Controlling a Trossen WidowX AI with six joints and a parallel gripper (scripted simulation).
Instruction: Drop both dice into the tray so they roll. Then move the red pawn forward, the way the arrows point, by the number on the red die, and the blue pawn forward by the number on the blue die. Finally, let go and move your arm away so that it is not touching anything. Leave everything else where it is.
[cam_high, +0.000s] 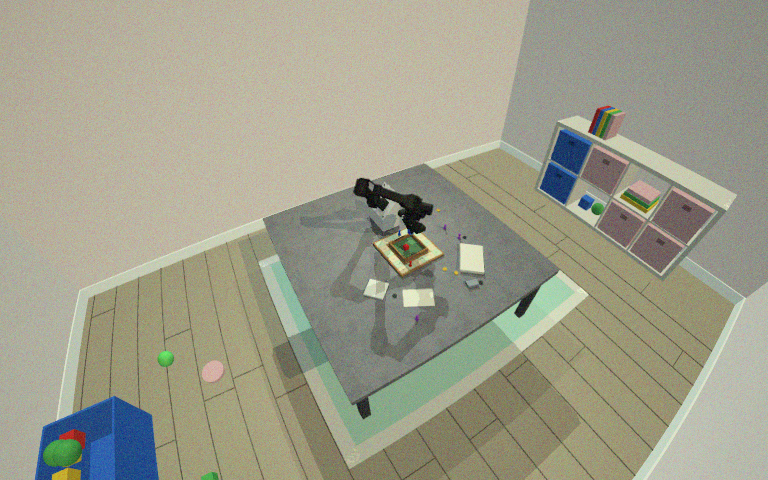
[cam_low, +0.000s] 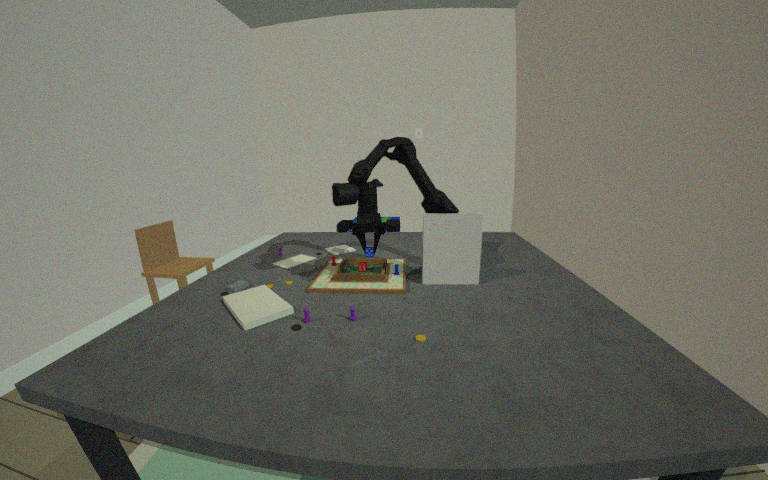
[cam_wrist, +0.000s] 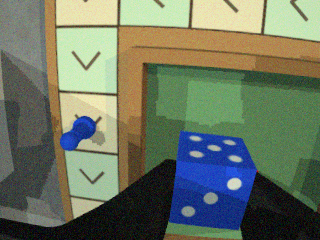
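My gripper tip is now 150 mm short of the red pawn, 100 mm to the left of it and 60 mm above it. Round my gripper tip: green tray 30 mm ahead, 30 mm to the right, 80 mm below; then blue pawn 80 mm behind, 20 mm to the right, 60 mm below; then flat white box 280 mm ahead, 220 mm to the left, 80 mm below.
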